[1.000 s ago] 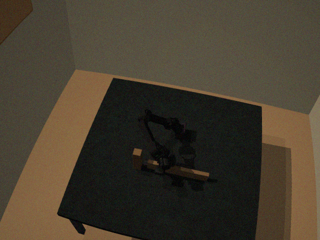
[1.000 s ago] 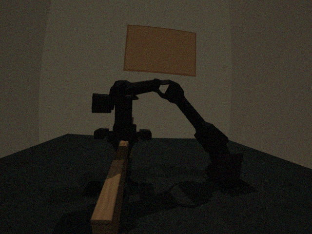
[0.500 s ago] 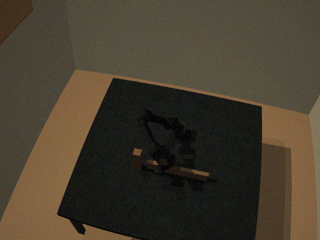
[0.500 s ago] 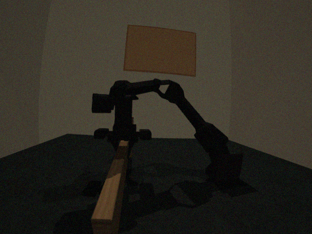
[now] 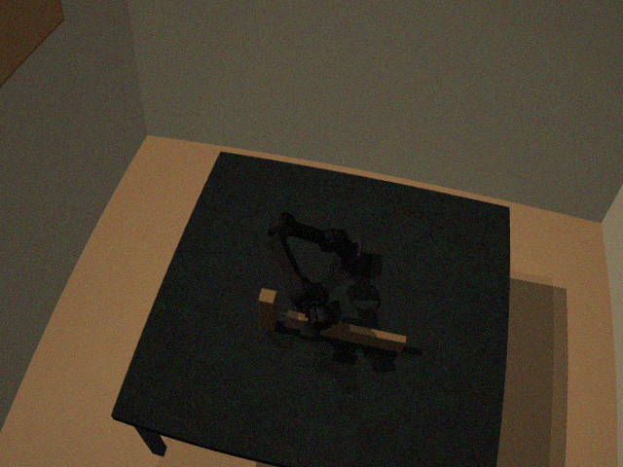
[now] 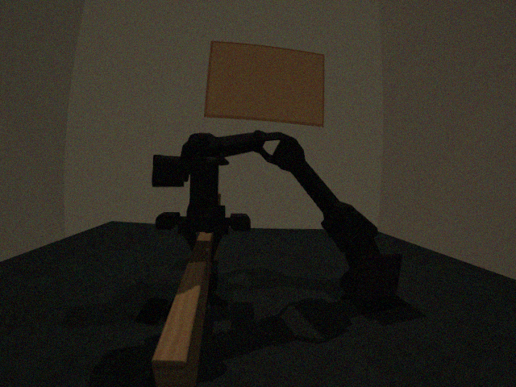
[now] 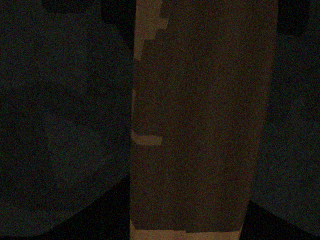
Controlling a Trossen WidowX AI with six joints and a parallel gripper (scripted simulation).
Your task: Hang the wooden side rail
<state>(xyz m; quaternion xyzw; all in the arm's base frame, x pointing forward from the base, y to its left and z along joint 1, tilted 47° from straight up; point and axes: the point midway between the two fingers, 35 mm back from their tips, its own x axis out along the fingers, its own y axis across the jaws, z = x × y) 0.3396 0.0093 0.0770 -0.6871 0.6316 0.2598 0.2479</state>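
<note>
Right now my gripper tip is 1 cm short of the wooden headboard post, 15 cm to the left of it and 4 cm below it.
</note>
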